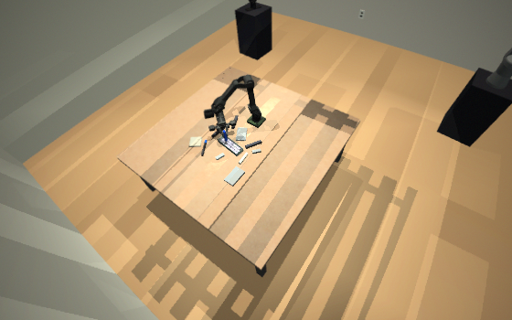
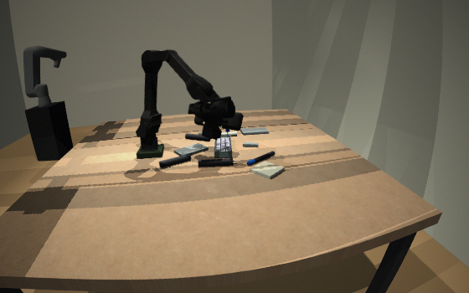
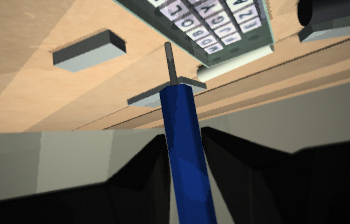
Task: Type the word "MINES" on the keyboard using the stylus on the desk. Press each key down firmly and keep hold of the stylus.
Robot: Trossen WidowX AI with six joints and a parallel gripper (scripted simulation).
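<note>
Right now my gripper tip is 16 cm to the right of the white cylinder, 9 cm above it and 1 cm short of it. Round my gripper tip: blue stylus 1 cm below; blue pen 14 cm to the right, 9 cm below, 9 cm ahead; grey slab 15 cm behind, 10 cm below.
</note>
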